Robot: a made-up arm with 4 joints. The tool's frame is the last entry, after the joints. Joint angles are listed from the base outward.
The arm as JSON. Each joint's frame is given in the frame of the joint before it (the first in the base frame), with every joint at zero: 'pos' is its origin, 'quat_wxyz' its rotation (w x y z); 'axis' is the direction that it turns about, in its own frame. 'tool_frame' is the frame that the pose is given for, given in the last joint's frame.
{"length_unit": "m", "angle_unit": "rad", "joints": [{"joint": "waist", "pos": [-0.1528, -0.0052, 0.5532], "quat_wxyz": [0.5, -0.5, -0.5, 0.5], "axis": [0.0, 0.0, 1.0]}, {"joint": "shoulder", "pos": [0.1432, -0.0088, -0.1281], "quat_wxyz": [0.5, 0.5, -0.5, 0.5], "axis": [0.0, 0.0, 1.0]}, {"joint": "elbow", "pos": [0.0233, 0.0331, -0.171], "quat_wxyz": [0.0, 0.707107, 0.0, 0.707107], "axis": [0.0, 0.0, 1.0]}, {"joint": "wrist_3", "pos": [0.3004, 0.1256, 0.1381], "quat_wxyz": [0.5, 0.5, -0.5, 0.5], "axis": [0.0, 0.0, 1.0]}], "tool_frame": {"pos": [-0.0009, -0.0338, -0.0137], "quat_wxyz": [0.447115, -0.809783, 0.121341, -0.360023]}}
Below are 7 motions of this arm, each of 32 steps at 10 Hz.
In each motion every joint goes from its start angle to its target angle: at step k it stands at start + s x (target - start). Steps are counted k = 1, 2, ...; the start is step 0. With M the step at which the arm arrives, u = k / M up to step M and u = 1 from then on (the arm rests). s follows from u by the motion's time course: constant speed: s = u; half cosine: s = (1 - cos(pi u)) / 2; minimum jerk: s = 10 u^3 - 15 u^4 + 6 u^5.
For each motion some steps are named. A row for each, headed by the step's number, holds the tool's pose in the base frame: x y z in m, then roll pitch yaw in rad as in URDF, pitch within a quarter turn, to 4 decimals.
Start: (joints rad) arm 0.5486 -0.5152 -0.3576 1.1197
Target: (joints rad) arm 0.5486 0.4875 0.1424 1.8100
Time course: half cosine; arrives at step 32
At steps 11, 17, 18, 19, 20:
11: -0.2042 0.2748 0.5829 -2.8066 0.4820 -2.5830
17: -0.2225 0.2591 0.5699 -2.6607 0.3868 -2.2111
18: -0.2265 0.2552 0.5676 -2.6421 0.3718 -2.1466
19: -0.2308 0.2510 0.5653 -2.6255 0.3576 -2.0829
20: -0.2350 0.2466 0.5632 -2.6109 0.3446 -2.0207

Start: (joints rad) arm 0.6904 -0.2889 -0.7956 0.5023
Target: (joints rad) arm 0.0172 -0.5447 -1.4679 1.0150
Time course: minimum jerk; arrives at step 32
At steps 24, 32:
24: -0.3495 -0.0480 0.5871 1.4404 0.6014 2.4276
32: -0.3610 -0.0510 0.5631 1.2965 0.5437 2.2726

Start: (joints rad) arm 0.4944 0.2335 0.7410 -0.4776
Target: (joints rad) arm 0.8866 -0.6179 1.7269 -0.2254
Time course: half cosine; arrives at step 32
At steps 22, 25, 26, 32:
22: -0.0343 0.1325 0.0095 -1.8279 0.2355 1.7931
25: -0.0105 0.0741 -0.0103 -1.8162 0.3738 1.7164
26: -0.0048 0.0579 -0.0142 -1.8144 0.4099 1.6942
32: 0.0095 0.0102 -0.0220 -1.8131 0.5113 1.6256

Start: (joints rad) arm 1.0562 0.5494 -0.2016 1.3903
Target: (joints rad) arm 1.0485 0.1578 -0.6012 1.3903
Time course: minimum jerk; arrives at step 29
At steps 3, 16, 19, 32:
3: -0.2120 0.1781 0.5685 -2.8739 -0.2031 -1.9562
16: -0.1978 0.1701 0.5996 -2.8429 0.0595 -2.1580
19: -0.1982 0.1636 0.6087 -2.8416 0.1449 -2.2092
32: -0.2023 0.1530 0.6192 -2.8445 0.2583 -2.2700

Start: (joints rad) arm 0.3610 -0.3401 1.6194 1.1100
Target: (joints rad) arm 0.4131 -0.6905 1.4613 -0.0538
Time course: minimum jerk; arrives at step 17
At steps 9, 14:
9: -0.0215 0.3417 0.0988 -1.7035 -0.2366 2.3491
14: 0.0465 0.3359 0.1140 -1.9429 -0.1588 1.8352

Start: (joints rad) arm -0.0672 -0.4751 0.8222 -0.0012
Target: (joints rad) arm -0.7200 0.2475 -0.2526 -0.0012
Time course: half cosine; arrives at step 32
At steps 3, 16, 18, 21, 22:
3: -0.0339 0.4820 0.5638 -2.9841 -0.8162 2.6980
16: -0.1620 0.2765 0.7995 2.2801 -0.5195 -2.5942
18: -0.1779 0.2138 0.8188 2.1495 -0.3934 -2.4755
21: -0.1915 0.1216 0.8266 1.9973 -0.1983 -2.3425
22: -0.1934 0.0937 0.8245 1.9568 -0.1362 -2.3083

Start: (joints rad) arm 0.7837 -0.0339 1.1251 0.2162
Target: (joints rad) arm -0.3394 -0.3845 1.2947 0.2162
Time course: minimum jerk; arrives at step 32
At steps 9, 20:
9: -0.1648 0.2972 0.1454 -1.7907 -0.3615 2.5818
20: -0.0925 0.5051 0.3801 -2.3597 -0.6118 2.6463

